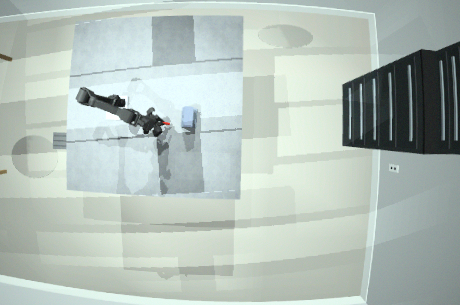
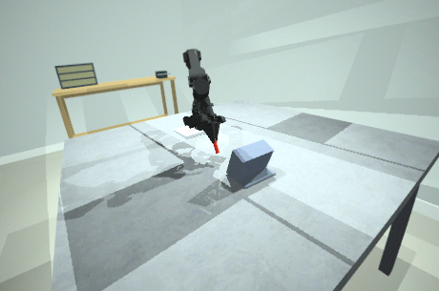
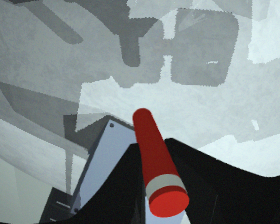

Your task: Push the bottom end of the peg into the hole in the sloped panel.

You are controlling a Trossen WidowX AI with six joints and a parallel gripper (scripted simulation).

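Now: gripper tip 14 cm short of the blue-grey sloped panel, 4 cm to the right of it and 4 cm above it. Also, from my gripper tip: round red peg (1 cm behind, 1 cm above).
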